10 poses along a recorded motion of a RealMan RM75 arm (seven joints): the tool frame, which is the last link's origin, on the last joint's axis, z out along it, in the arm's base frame.
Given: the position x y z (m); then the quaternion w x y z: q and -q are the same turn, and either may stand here.
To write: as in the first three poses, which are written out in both.
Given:
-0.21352, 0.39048, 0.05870, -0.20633, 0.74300, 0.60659, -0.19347
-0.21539, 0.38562, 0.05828, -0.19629, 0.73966, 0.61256, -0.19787
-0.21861, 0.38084, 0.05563, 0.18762, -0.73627, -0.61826, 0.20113
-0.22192, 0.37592, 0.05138, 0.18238, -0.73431, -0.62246, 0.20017
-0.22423, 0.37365, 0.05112, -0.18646, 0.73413, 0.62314, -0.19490
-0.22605, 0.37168, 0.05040, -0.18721, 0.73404, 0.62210, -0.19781
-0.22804, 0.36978, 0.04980, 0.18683, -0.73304, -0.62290, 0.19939
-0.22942, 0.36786, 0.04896, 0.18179, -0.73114, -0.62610, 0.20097
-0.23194, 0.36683, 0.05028, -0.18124, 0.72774, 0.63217, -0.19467
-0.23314, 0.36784, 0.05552, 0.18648, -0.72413, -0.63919, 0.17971
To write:
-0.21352, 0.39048, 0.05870, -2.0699, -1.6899, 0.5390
-0.21539, 0.38562, 0.05828, -2.0717, -1.7157, 0.5542
-0.21861, 0.38084, 0.05563, -2.0719, -1.7398, 0.5660
-0.22192, 0.37592, 0.05138, -2.0723, -1.7567, 0.5649
-0.22423, 0.37365, 0.05112, -2.0672, -1.7547, 0.5488
-0.22605, 0.37168, 0.05040, -2.0661, -1.7510, 0.5568
-0.22804, 0.36978, 0.04980, -2.0637, -1.7536, 0.5613
-0.22942, 0.36786, 0.04896, -2.0640, -1.7675, 0.5673
-0.23194, 0.36683, 0.05028, -2.0550, -1.7852, 0.5497
-0.23314, 0.36784, 0.05552, -2.0390, -1.7999, 0.5060

